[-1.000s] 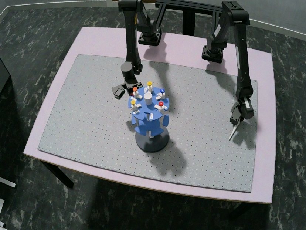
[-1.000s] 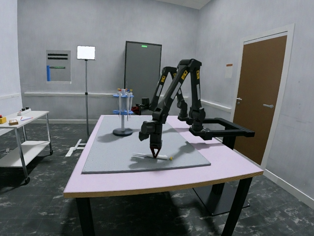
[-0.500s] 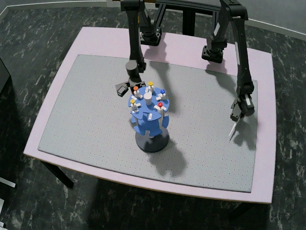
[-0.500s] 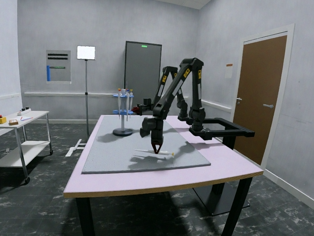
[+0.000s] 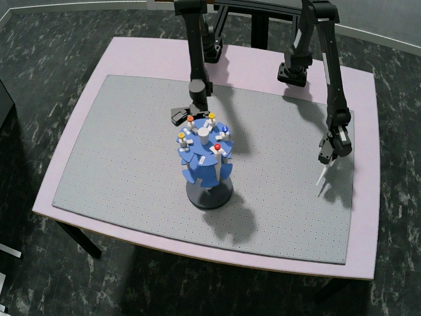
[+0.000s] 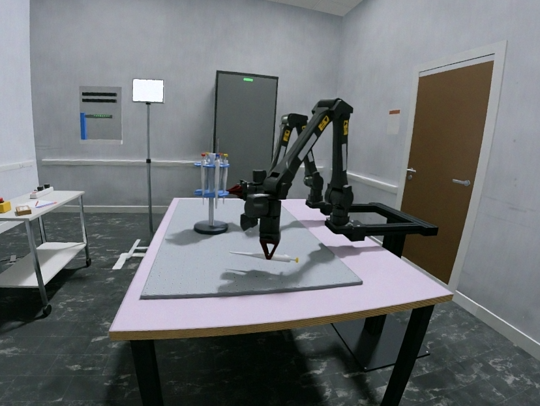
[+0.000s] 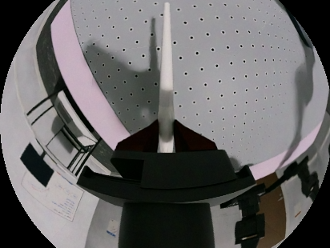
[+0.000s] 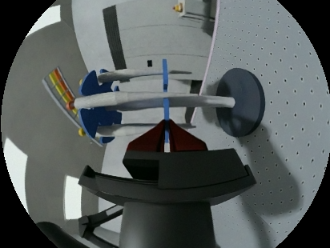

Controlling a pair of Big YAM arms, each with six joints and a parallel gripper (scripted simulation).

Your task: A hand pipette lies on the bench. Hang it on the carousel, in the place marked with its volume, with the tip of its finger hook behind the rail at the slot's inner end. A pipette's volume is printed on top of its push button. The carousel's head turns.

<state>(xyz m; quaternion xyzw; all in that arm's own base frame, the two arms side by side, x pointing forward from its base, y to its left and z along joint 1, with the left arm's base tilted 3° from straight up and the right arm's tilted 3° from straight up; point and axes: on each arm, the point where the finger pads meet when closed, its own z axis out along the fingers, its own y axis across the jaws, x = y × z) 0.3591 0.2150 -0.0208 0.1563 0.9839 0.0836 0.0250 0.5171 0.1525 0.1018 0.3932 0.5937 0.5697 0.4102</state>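
Now: right hand 5 cm short of the orange-button pipette and 8 cm below it. The rest, counted from my right hand: red-button pipette: 10 cm ahead, 8 cm to the left, 8 cm above.
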